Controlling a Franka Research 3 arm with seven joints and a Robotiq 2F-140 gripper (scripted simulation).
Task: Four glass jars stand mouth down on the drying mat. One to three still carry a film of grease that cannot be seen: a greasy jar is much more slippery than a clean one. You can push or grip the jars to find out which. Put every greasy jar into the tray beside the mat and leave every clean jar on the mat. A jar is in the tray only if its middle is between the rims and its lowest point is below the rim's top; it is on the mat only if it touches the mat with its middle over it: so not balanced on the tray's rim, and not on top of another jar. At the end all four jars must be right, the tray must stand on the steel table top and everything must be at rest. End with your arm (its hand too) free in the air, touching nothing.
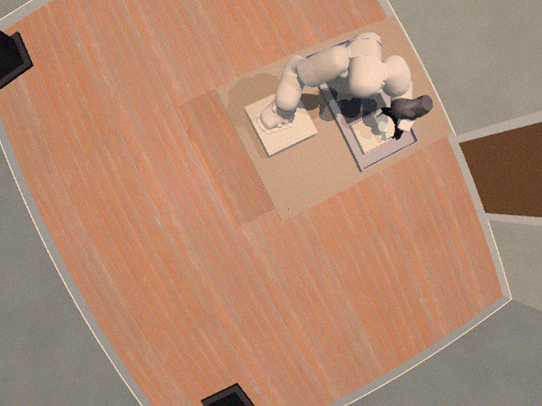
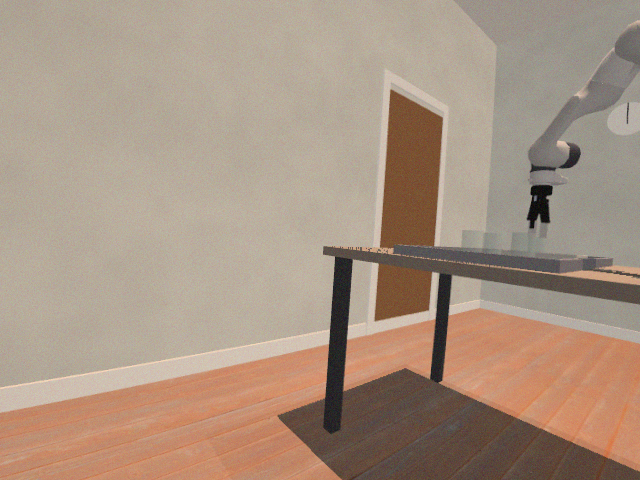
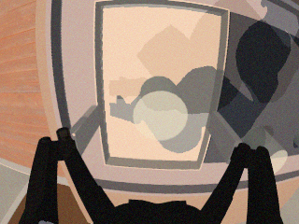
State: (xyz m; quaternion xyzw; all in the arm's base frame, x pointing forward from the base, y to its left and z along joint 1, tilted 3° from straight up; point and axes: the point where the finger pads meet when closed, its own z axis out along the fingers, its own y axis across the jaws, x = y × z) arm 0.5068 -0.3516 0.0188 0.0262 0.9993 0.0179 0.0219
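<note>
Now: hand 90 mm above the tray. Round my hand: grey drying mat (320 mm to the left, 100 mm below, 10 mm ahead).
</note>
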